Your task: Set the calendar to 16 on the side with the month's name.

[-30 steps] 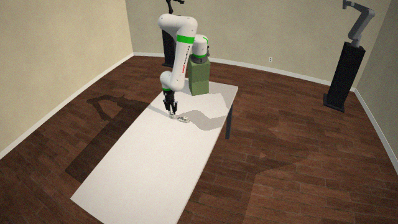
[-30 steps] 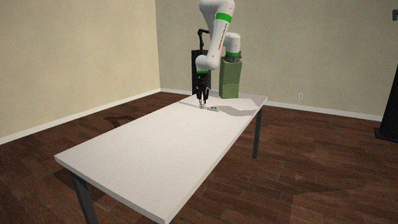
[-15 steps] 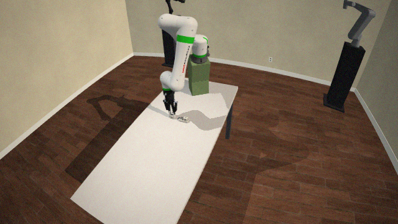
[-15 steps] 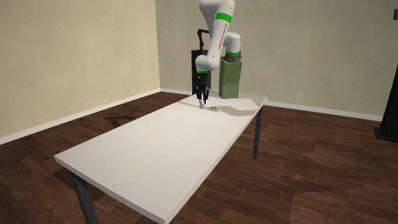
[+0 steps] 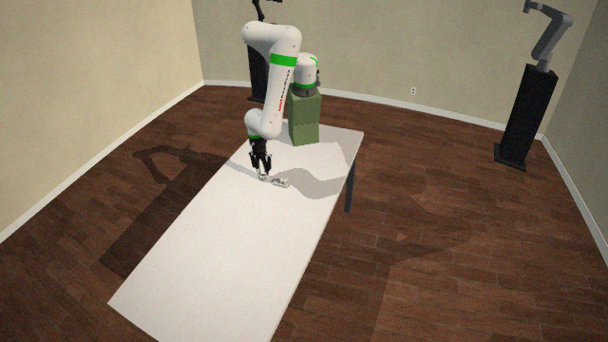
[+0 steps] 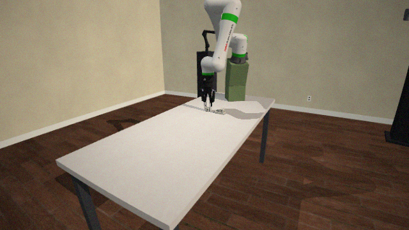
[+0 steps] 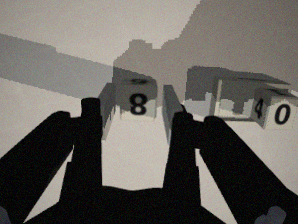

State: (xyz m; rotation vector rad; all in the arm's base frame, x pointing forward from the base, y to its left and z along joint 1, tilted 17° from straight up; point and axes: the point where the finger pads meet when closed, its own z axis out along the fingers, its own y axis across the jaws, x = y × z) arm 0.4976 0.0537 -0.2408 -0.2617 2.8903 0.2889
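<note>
My gripper is now 30 mm above the cube. Round my hand: white calendar tray: 20 mm behind, 110 mm to the left, 30 mm below.
</note>
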